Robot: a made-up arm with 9 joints. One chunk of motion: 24 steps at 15 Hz.
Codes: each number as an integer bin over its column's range. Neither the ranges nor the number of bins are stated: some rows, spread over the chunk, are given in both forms.
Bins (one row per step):
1: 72 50 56 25 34 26
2: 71 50 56 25 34 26
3: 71 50 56 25 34 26
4: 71 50 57 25 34 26
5: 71 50 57 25 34 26
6: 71 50 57 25 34 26
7: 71 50 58 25 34 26
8: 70 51 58 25 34 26
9: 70 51 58 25 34 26
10: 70 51 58 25 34 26
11: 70 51 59 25 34 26
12: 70 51 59 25 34 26
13: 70 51 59 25 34 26
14: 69 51 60 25 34 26
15: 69 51 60 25 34 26
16: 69 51 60 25 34 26
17: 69 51 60 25 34 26
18: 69 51 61 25 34 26
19: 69 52 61 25 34 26
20: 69 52 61 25 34 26
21: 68 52 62 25 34 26
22: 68 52 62 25 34 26
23: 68 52 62 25 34 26
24: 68 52 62 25 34 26
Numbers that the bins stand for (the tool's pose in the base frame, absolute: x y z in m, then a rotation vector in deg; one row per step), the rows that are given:
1: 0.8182 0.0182 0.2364 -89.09 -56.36 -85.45
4: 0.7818 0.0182 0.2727 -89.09 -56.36 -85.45
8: 0.7455 0.0545 0.3091 -89.09 -56.36 -85.45
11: 0.7455 0.0545 0.3455 -89.09 -56.36 -85.45
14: 0.7091 0.0545 0.3818 -89.09 -56.36 -85.45
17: 0.7091 0.0545 0.3818 -89.09 -56.36 -85.45
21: 0.6727 0.0909 0.4545 -89.09 -56.36 -85.45
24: 0.6727 0.0909 0.4545 -89.09 -56.36 -85.45
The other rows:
2: 0.7818 0.0182 0.2364 -89.09 -56.36 -85.45
3: 0.7818 0.0182 0.2364 -89.09 -56.36 -85.45
5: 0.7818 0.0182 0.2727 -89.09 -56.36 -85.45
6: 0.7818 0.0182 0.2727 -89.09 -56.36 -85.45
7: 0.7818 0.0182 0.3091 -89.09 -56.36 -85.45
9: 0.7455 0.0545 0.3091 -89.09 -56.36 -85.45
10: 0.7455 0.0545 0.3091 -89.09 -56.36 -85.45
12: 0.7455 0.0545 0.3455 -89.09 -56.36 -85.45
13: 0.7455 0.0545 0.3455 -89.09 -56.36 -85.45
15: 0.7091 0.0545 0.3818 -89.09 -56.36 -85.45
16: 0.7091 0.0545 0.3818 -89.09 -56.36 -85.45
18: 0.7091 0.0545 0.4182 -89.09 -56.36 -85.45
19: 0.7091 0.0909 0.4182 -89.09 -56.36 -85.45
20: 0.7091 0.0909 0.4182 -89.09 -56.36 -85.45
22: 0.6727 0.0909 0.4545 -89.09 -56.36 -85.45
23: 0.6727 0.0909 0.4545 -89.09 -56.36 -85.45

